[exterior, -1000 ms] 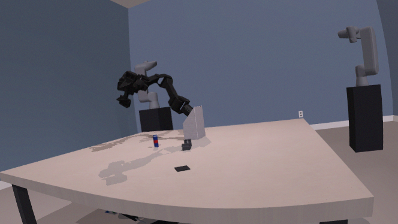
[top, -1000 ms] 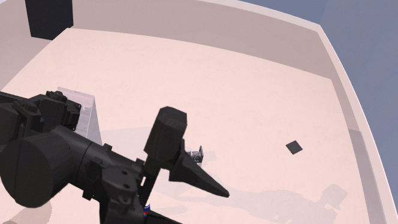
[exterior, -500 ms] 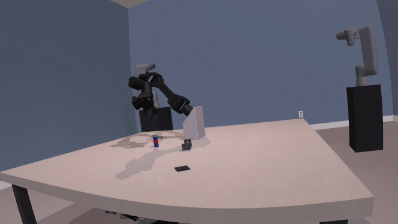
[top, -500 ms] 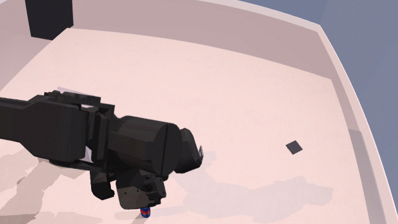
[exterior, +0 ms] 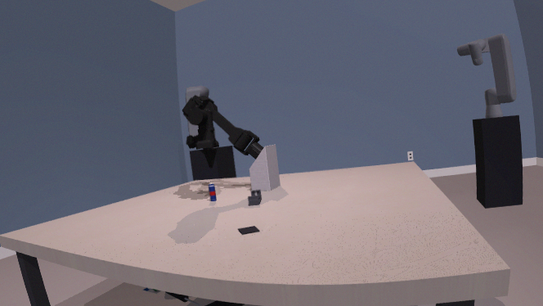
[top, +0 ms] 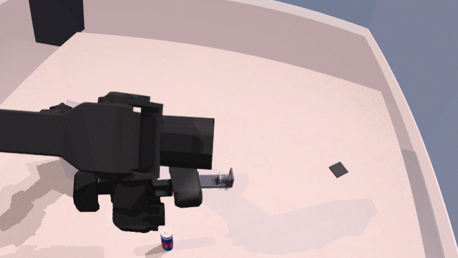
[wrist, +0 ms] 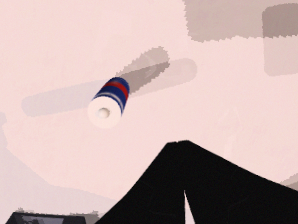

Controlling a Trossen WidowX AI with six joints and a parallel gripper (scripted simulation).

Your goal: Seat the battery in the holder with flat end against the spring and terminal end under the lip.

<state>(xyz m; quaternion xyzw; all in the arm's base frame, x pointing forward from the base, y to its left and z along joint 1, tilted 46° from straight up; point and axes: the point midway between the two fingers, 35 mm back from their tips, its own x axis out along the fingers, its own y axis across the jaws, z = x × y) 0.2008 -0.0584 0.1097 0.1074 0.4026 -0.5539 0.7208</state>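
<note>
My gripper tip is now 4 cm short of the battery, 2 cm to the right of it and 9 cm above it. The rest, counted from my gripper tip: black square: 37 cm ahead, 35 cm to the left, 12 cm below.
</note>
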